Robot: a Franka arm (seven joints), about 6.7 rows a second.
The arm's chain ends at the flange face. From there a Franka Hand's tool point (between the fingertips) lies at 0.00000 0.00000 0.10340 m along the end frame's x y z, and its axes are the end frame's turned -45 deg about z.
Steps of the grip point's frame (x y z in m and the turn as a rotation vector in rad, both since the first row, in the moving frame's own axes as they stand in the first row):
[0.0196, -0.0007, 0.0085, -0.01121, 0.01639, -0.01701]
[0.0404, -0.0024, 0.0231, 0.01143, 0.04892, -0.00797]
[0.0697, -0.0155, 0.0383, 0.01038, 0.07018, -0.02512]
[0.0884, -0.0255, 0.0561, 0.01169, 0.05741, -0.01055]
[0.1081, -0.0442, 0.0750, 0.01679, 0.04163, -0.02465]
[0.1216, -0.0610, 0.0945, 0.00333, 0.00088, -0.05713]
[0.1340, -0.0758, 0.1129, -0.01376, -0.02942, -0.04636]
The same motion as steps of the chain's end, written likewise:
[0.0113, -0.0140, 0.0085, 0.00366, 0.01952, -0.01701]
[0.0241, -0.0258, 0.0232, 0.04267, 0.02651, -0.00797]
[0.0340, -0.0543, 0.0386, 0.05696, 0.04228, -0.02512]
[0.0412, -0.0755, 0.0563, 0.04886, 0.03233, -0.01055]
[0.0434, -0.1034, 0.0751, 0.04131, 0.01756, -0.02465]
[0.0430, -0.1288, 0.0945, 0.00298, -0.00173, -0.05713]
[0.0422, -0.1515, 0.1130, -0.03053, -0.01107, -0.04636]

